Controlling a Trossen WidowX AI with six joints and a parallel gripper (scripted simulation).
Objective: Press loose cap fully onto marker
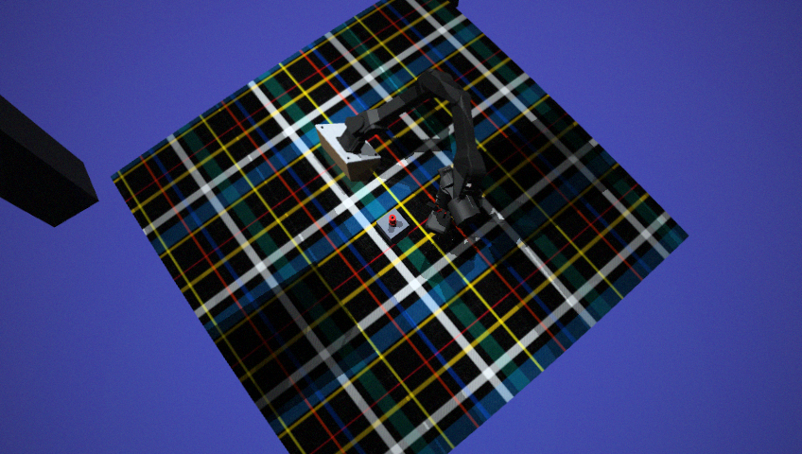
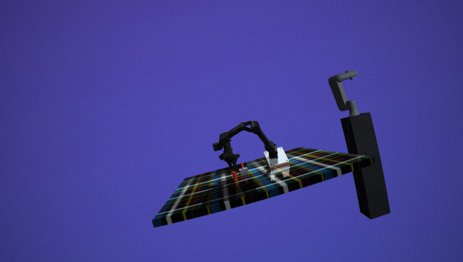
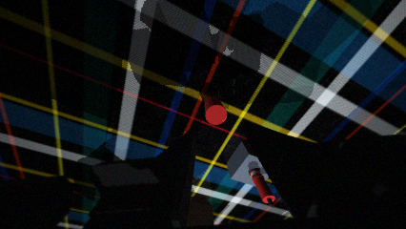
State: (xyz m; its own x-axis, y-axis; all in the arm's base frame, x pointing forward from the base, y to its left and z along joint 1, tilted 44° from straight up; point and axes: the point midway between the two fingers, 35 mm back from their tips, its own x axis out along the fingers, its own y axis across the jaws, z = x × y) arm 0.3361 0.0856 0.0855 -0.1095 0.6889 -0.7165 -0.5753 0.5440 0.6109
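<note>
The red cap lies 6 cm below my gripper tip. Also, from my gripper tip: holder block: 7 cm behind, 13 cm to the right, 7 cm below.
</note>
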